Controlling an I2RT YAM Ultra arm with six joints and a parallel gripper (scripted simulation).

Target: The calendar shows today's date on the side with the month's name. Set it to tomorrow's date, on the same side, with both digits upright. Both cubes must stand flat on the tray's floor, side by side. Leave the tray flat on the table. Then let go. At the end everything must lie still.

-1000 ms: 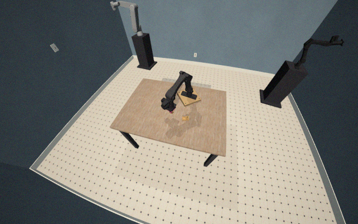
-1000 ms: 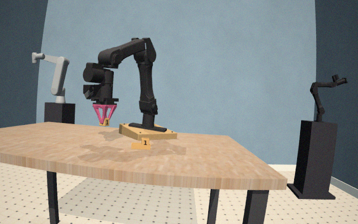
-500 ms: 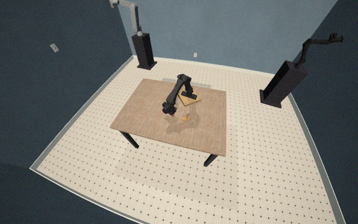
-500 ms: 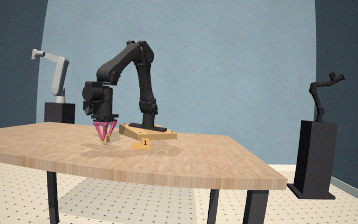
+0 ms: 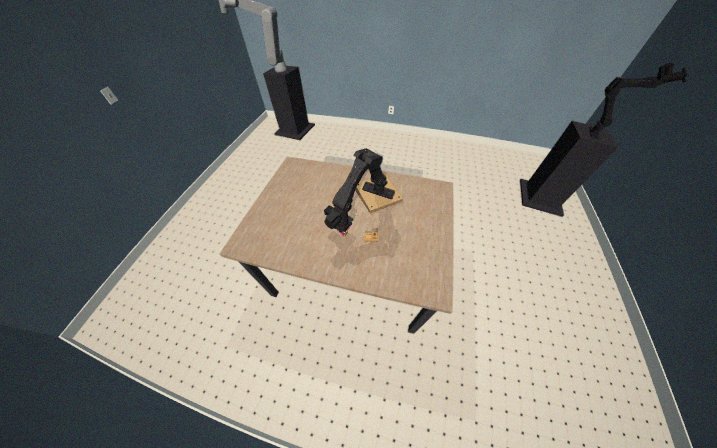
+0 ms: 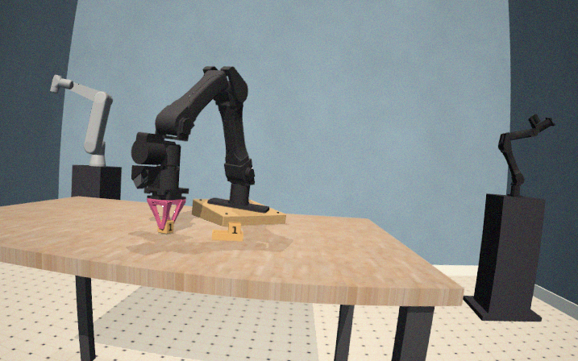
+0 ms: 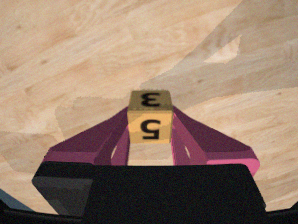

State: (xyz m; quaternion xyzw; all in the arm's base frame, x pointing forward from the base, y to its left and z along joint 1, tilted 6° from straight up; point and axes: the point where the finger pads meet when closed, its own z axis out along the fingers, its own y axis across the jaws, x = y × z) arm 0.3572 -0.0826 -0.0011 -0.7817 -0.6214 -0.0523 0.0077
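Right now the digit cube is right at my hand. Also, from my hand: tan tray 30 mm behind, 150 mm to the left, 10 mm below.
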